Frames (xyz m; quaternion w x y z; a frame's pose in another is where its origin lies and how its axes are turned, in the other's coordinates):
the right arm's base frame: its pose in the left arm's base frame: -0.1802 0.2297 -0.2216 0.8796 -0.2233 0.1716 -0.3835
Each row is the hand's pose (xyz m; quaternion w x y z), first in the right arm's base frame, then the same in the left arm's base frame.
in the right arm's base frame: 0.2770 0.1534 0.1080 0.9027 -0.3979 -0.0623 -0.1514
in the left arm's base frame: 0.1418 0.1428 -0.2473 0.6578 -0.6014 0.2189 -0.3972
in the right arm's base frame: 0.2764 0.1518 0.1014 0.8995 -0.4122 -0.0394 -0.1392
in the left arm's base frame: 0.1374 0.1406 -0.2520 0.6525 -0.6024 0.2467 -0.3879
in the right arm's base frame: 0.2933 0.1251 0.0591 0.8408 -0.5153 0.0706 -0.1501
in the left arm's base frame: 0.1123 0.1006 -0.2758 0.5548 -0.6397 0.3705 -0.3818
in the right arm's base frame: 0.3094 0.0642 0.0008 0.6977 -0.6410 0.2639 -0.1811
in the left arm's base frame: 0.0587 0.0364 -0.2950 0.3558 -0.6494 0.5572 -0.3758
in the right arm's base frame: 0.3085 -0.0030 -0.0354 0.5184 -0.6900 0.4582 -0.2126
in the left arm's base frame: 0.0009 -0.0131 -0.2901 0.1417 -0.5834 0.7091 -0.3697
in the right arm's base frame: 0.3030 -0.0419 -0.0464 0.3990 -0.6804 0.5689 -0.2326
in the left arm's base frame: -0.0312 -0.0354 -0.2782 0.0122 -0.5093 0.7779 -0.3679
